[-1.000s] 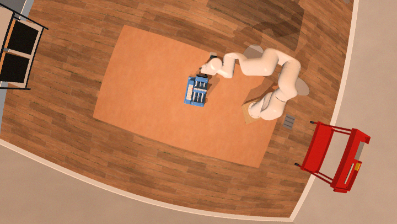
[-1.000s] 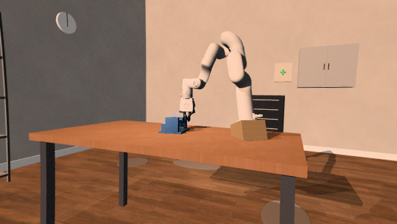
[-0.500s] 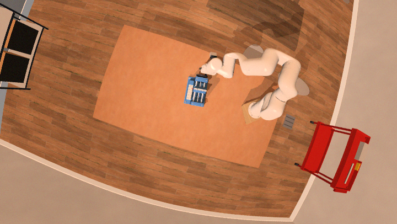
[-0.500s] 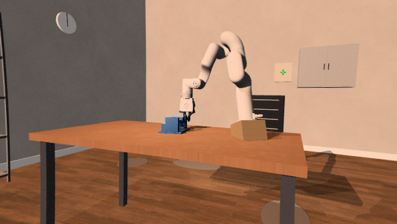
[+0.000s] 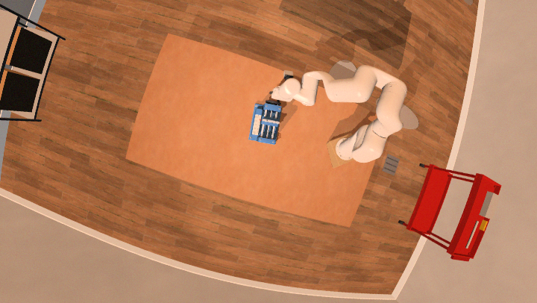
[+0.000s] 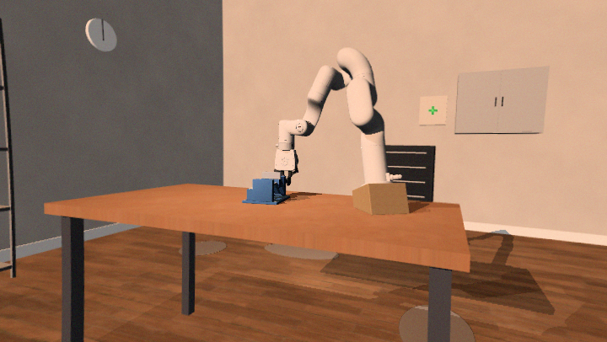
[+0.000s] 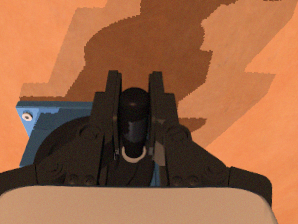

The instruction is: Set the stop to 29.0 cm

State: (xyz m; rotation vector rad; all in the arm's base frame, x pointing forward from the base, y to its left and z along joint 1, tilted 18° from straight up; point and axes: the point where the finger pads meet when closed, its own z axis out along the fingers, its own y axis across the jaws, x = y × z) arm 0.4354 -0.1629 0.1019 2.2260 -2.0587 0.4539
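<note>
Right now the stop block is 14 cm to the left of my hand, 3 cm ahead of it and 2 cm above it. Round my hand: black crank handle: 1 cm to the left; black handwheel: 2 cm to the left, 1 cm ahead.
</note>
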